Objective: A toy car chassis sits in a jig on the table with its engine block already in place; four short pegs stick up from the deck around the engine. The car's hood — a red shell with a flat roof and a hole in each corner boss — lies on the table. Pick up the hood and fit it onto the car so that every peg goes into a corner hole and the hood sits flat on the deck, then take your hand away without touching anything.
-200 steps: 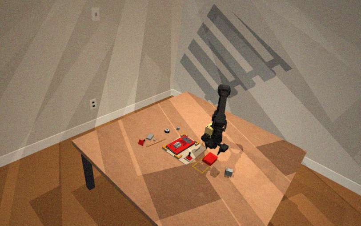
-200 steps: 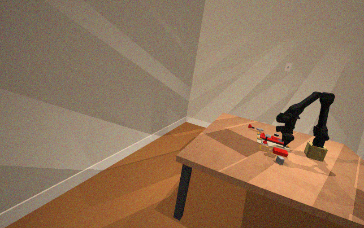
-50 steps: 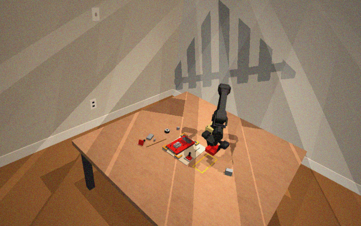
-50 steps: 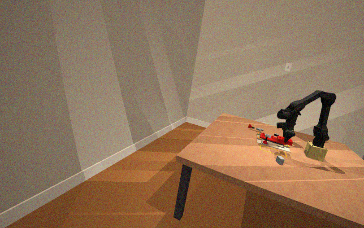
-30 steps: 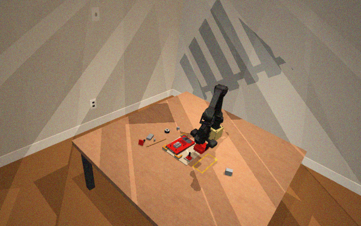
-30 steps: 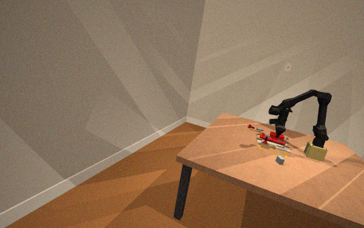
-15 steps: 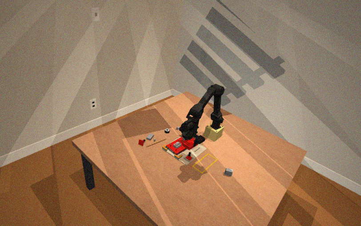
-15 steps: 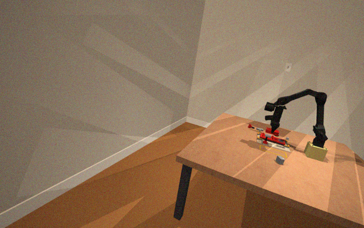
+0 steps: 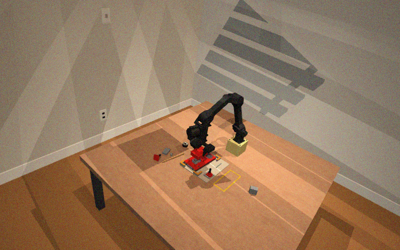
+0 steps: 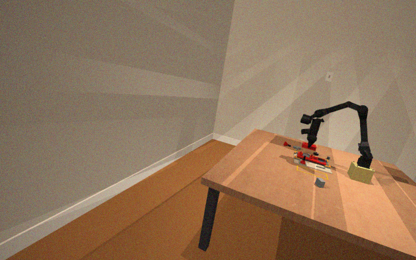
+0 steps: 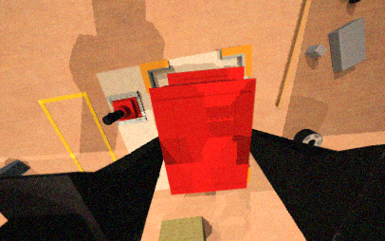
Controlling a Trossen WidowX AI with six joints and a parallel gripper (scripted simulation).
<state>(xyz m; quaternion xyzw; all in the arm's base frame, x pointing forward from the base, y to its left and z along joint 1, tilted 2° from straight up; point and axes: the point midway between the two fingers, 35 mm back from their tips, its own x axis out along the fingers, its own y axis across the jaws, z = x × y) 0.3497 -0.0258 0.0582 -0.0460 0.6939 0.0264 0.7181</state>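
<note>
Right now the grey engine block is 1 cm to the right of my gripper tip and 8 cm below it. The rest, counted from my gripper tip: thin rod 9 cm ahead, 14 cm to the right, 10 cm below; red hood 1 cm above; jig 4 cm behind, 1 cm to the left, 9 cm below.
</note>
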